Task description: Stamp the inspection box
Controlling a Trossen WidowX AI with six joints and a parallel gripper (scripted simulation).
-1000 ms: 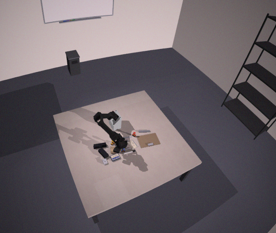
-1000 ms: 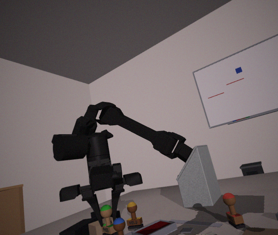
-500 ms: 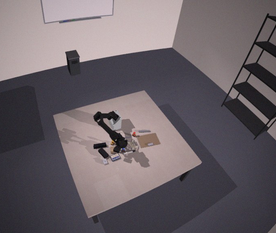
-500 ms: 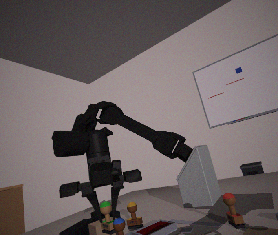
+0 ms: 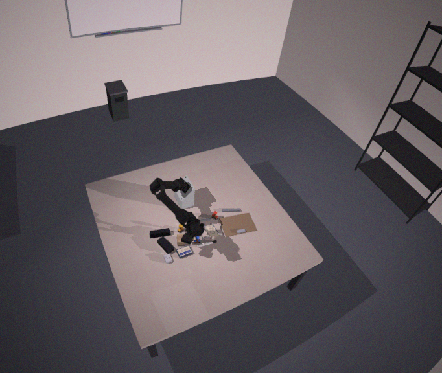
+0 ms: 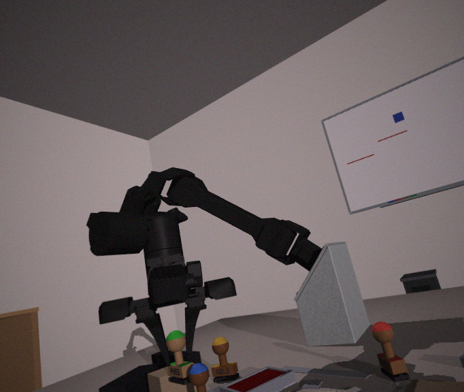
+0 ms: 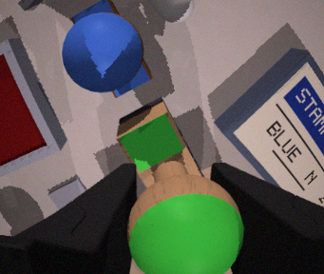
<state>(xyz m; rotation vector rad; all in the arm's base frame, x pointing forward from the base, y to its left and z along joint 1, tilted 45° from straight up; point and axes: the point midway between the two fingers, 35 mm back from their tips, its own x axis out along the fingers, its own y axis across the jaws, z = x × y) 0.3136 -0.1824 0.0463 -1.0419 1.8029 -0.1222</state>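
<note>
The red ink pad is 60 mm behind my gripper tip, 80 mm to the left of it and 60 mm below it. Round my gripper tip: yellow-knobbed stamp 120 mm behind, 40 mm below; then marker 70 mm ahead, 110 mm to the left, 50 mm below; then blue-knobbed stamp 20 mm ahead, 40 mm to the left, 40 mm below.
</note>
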